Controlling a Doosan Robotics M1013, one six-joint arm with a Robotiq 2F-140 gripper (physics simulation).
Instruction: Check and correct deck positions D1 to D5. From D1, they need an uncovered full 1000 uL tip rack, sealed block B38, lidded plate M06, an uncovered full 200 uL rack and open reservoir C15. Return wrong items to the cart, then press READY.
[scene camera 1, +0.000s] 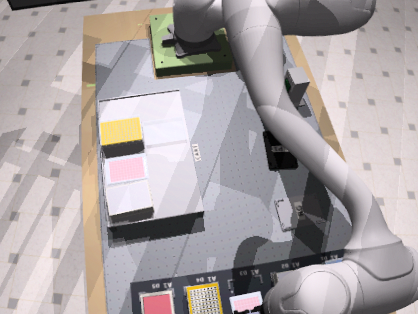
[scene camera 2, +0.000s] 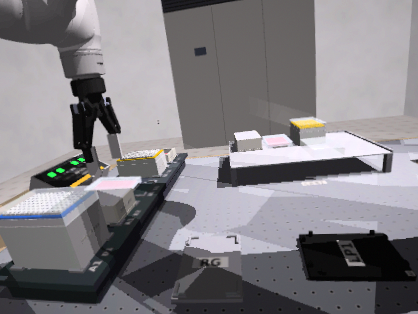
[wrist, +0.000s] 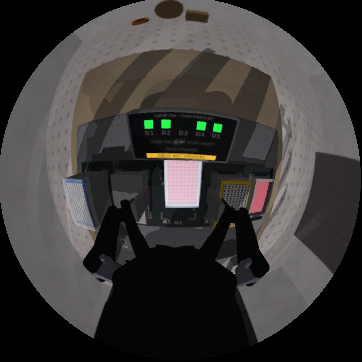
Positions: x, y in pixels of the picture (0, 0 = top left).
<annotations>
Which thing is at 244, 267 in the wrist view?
My gripper.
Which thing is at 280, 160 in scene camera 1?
A black LP1 pad.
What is my gripper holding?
Nothing.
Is my gripper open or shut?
Open.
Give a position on a cart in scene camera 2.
At 387, 158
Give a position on a device with green screen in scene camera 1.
296, 80
</annotations>
